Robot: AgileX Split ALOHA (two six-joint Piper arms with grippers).
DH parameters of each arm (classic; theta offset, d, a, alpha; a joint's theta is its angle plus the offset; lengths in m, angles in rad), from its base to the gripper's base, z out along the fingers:
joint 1: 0 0.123 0 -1.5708
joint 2: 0.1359 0 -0.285 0
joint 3: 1.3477 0 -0.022 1.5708
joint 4: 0 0.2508 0 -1.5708
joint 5: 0 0 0.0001 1.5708
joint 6: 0 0.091 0 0
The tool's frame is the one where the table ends.
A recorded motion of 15 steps. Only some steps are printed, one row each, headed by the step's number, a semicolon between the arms.
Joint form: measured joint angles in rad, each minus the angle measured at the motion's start. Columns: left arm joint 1, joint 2, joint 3, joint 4, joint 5, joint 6; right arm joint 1, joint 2, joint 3, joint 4, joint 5, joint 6.
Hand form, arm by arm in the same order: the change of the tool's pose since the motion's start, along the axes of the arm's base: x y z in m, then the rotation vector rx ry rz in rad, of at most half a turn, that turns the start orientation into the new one. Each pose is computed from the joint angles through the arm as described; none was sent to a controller.
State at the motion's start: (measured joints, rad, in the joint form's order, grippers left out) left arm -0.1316 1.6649 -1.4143 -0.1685 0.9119 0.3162; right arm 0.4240 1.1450 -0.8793 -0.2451 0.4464 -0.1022
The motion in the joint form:
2: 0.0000 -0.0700 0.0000 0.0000 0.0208 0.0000; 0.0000 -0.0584 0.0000 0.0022 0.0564 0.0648
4: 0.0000 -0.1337 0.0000 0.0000 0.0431 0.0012; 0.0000 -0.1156 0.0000 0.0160 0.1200 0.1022
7: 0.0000 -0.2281 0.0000 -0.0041 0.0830 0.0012; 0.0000 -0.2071 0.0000 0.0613 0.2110 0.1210
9: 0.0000 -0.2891 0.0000 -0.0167 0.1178 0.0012; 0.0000 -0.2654 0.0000 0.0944 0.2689 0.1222
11: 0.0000 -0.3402 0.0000 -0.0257 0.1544 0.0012; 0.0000 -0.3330 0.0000 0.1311 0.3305 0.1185
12: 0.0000 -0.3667 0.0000 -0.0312 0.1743 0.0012; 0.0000 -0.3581 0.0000 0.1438 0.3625 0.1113
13: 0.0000 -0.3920 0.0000 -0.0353 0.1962 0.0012; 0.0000 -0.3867 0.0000 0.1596 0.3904 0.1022
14: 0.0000 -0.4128 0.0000 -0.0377 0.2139 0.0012; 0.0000 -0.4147 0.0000 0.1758 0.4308 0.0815
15: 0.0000 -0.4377 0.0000 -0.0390 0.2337 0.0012; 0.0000 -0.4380 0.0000 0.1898 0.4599 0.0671
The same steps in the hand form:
2: -0.0149 0.0018 0.0237 -0.0069 -0.0490 -0.0035; -0.0131 -0.0070 0.0097 0.0526 0.0119 -0.0508
4: -0.0301 0.0036 0.0441 -0.0121 -0.0906 -0.0082; -0.0270 -0.0139 0.0176 0.0913 0.0296 -0.0885
7: -0.0554 0.0063 0.0720 -0.0233 -0.1447 -0.0149; -0.0503 -0.0234 0.0289 0.1475 0.0513 -0.1188
9: -0.0738 0.0074 0.0882 -0.0390 -0.1696 -0.0214; -0.0659 -0.0291 0.0349 0.1790 0.0656 -0.1274
11: -0.0904 0.0086 0.1005 -0.0493 -0.1836 -0.0290; -0.0841 -0.0354 0.0410 0.2123 0.0761 -0.1286
12: -0.0993 0.0092 0.1064 -0.0552 -0.1899 -0.0335; -0.0914 -0.0381 0.0423 0.2152 0.0862 -0.1266
13: -0.1081 0.0099 0.1117 -0.0592 -0.1932 -0.0384; -0.0994 -0.0407 0.0442 0.2227 0.0907 -0.1209
14: -0.1155 0.0105 0.1159 -0.0614 -0.1964 -0.0424; -0.1079 -0.0436 0.0448 0.2157 0.1039 -0.1098
15: -0.1242 0.0114 0.1207 -0.0627 -0.2017 -0.0467; -0.1149 -0.0457 0.0455 0.2144 0.1119 -0.1003

